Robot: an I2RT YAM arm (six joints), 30 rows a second.
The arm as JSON. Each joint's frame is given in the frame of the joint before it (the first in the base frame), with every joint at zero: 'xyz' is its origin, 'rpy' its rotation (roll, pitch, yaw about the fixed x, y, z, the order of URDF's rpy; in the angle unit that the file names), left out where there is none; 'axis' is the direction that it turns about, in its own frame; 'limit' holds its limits. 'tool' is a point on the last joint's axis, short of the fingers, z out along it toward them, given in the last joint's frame.
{
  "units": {
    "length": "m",
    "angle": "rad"
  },
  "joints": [
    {
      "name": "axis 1",
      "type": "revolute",
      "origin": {
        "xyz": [
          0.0,
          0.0,
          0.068
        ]
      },
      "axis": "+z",
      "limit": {
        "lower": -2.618,
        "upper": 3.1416
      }
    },
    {
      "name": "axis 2",
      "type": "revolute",
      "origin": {
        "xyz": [
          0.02,
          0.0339,
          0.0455
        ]
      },
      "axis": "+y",
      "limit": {
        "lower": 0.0,
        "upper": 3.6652
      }
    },
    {
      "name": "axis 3",
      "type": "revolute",
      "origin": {
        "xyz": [
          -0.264,
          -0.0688,
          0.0
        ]
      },
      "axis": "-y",
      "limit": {
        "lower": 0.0,
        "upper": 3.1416
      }
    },
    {
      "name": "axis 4",
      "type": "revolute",
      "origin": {
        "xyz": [
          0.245,
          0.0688,
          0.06
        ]
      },
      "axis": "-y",
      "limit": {
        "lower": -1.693,
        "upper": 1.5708
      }
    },
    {
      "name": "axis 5",
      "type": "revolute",
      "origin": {
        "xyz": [
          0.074,
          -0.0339,
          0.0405
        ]
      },
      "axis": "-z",
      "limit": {
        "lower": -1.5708,
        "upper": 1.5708
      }
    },
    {
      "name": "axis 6",
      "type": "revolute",
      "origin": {
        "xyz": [
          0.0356,
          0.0,
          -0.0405
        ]
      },
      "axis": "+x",
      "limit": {
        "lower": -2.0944,
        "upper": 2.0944
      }
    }
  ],
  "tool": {
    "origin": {
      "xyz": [
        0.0,
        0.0,
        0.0
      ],
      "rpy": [
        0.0,
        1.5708,
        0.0
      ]
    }
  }
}
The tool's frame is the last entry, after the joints.
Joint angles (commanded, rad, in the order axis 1, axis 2, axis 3, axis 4, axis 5, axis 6), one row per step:
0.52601 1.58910 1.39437 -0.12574 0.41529 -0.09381
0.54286 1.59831 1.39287 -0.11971 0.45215 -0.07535
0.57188 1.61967 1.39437 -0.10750 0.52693 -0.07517
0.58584 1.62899 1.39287 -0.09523 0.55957 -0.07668
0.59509 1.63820 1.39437 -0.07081 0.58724 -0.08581
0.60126 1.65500 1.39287 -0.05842 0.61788 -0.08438
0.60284 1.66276 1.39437 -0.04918 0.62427 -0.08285
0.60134 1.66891 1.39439 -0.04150 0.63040 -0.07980
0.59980 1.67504 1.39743 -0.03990 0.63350 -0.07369
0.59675 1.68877 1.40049 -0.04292 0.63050 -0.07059
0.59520 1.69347 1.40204 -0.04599 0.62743 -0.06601
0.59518 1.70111 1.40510 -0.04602 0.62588 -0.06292
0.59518 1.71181 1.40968 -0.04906 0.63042 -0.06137
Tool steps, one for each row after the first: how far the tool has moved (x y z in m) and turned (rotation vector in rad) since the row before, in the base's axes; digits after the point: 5 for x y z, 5 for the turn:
-0.00083 0.00554 -0.00305 0.00518 -0.00051 -0.02342
-0.00055 0.00995 -0.00558 -0.02437 -0.00628 -0.04180
-0.00054 0.00488 -0.00252 -0.00956 -0.00705 -0.01648
0.00067 0.00376 -0.00028 -0.00679 -0.01870 -0.01455
0.00222 0.00334 -0.00534 -0.00985 -0.00054 -0.02331
0.00140 0.00149 -0.00143 0.00151 -0.00366 -0.00488
0.00164 0.00020 -0.00151 0.00225 -0.00251 -0.00809
0.00158 0.00024 -0.00107 0.00427 0.00035 -0.00602
0.00314 0.00078 -0.00444 -0.00393 0.01167 -0.00100
0.00114 0.00013 -0.00157 0.00175 0.00545 0.00013
0.00148 0.00105 -0.00187 0.00081 0.00393 0.00061
0.00198 0.00118 -0.00278 -0.00493 0.00663 -0.00470

